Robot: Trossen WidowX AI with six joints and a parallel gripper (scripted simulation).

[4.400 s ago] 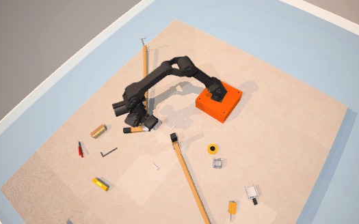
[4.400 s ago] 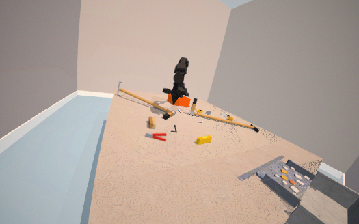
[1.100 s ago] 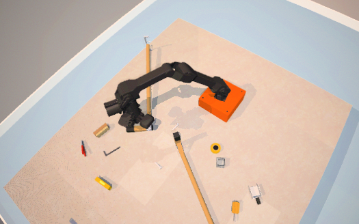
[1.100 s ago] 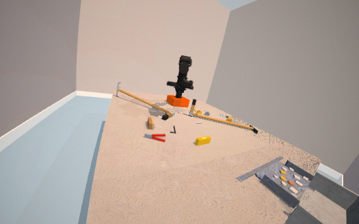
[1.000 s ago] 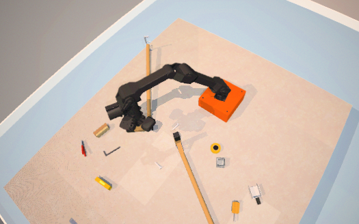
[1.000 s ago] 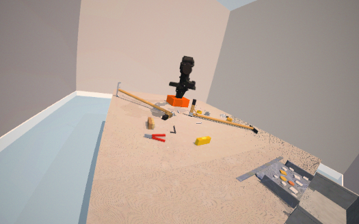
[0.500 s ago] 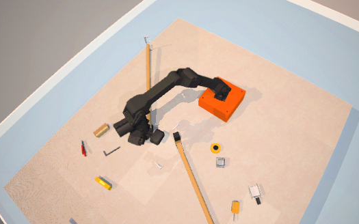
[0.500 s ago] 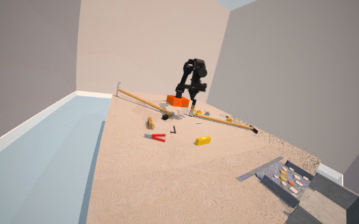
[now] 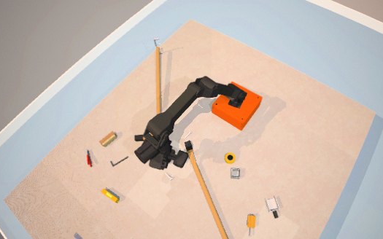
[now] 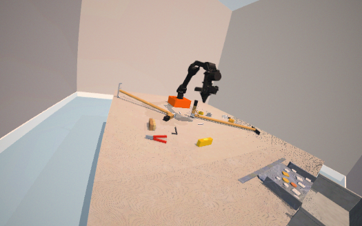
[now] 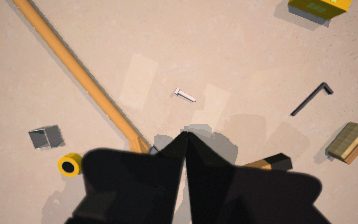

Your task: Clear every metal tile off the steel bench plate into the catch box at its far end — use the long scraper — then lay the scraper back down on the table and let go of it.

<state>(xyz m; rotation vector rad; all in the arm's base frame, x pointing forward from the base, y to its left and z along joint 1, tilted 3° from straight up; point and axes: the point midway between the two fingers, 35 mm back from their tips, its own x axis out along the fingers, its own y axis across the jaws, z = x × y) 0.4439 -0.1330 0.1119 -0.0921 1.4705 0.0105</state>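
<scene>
Right now the long scraper is 70 mm ahead of my gripper tip, 250 mm to the left of it and 90 mm below it. The rest, counted from my gripper tip: hex key 80 mm ahead, 270 mm to the right, 150 mm below; yellow tape roll 180 mm behind, 220 mm to the left, 150 mm below; yellow block 230 mm ahead, 190 mm to the right, 130 mm below.
</scene>
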